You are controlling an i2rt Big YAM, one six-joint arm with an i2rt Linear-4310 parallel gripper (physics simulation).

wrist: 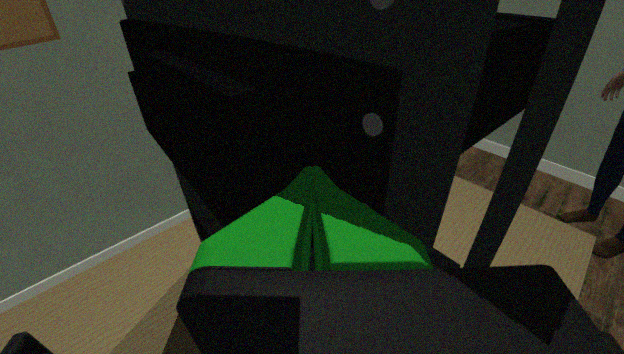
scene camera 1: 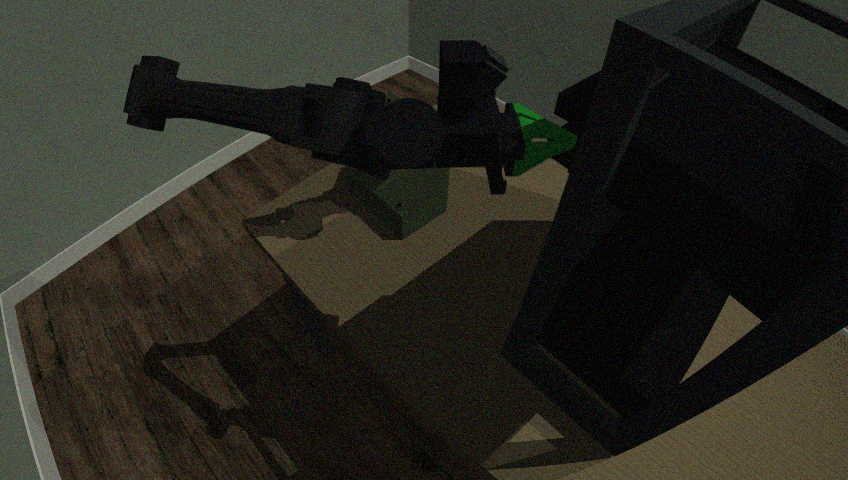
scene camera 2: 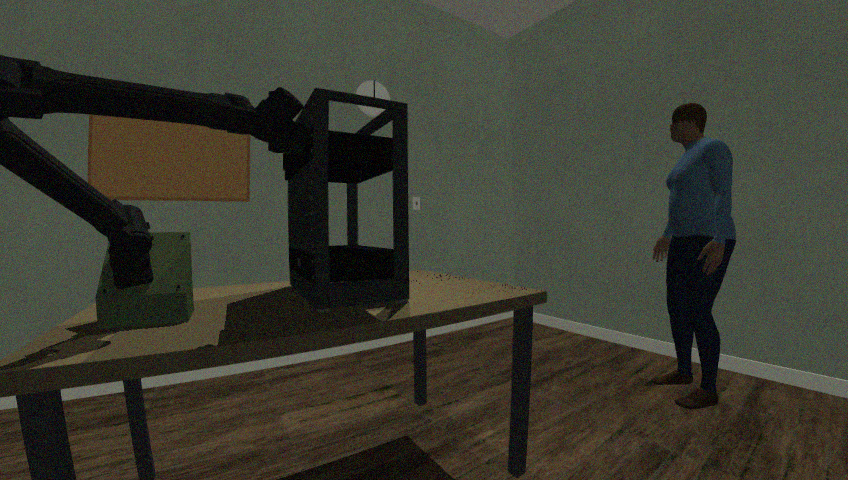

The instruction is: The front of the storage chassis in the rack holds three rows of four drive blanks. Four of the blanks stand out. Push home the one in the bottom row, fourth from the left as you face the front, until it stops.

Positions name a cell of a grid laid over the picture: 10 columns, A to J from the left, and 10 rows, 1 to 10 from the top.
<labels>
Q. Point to a rack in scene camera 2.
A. E6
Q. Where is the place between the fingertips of my gripper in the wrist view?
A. F6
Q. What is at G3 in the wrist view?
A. A rack.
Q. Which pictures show the rack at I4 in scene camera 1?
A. The wrist view, scene camera 1 and scene camera 2: all of them.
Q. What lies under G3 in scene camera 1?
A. My gripper.
</labels>
